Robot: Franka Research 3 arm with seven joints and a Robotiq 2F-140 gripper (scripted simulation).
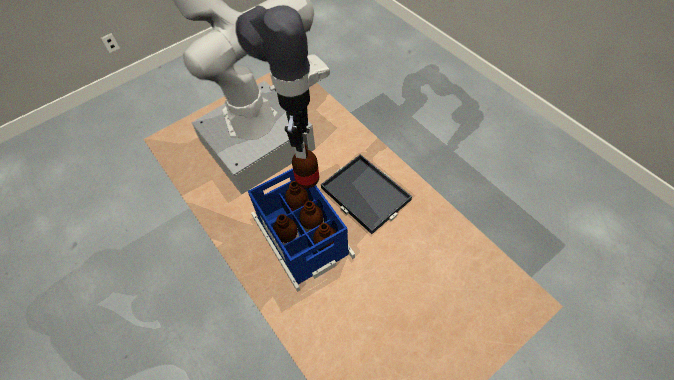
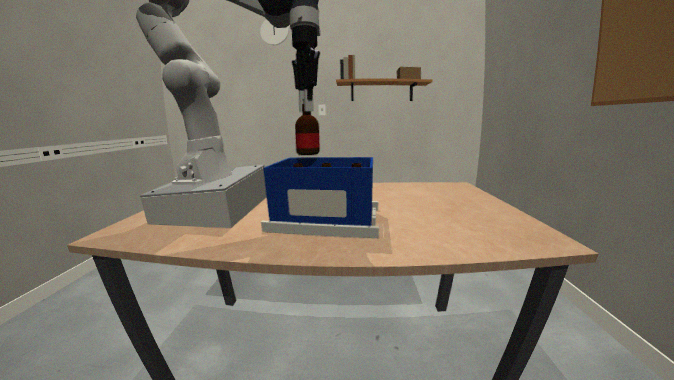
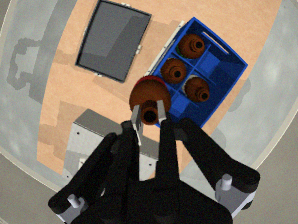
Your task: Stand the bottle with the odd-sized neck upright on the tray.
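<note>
The bottle is 8 cm below my hand. Also, from my hand: blue crate: 7 cm ahead, 8 cm to the right, 27 cm below; dark grey tray: 4 cm ahead, 19 cm to the left, 34 cm below.
</note>
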